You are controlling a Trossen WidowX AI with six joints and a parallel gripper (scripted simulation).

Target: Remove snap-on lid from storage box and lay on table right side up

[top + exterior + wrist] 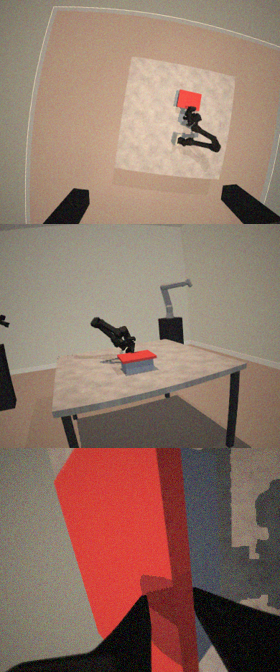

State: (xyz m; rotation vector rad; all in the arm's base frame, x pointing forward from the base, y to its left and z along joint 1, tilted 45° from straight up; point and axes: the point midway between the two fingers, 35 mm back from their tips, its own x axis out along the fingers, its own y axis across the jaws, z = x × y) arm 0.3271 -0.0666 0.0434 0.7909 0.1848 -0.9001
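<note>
My gripper tip is now 80 mm short of the lid and 10 mm to the left of it. The rest, counted from my gripper tip: storage box 80 mm ahead, 10 mm to the right, 50 mm below.
</note>
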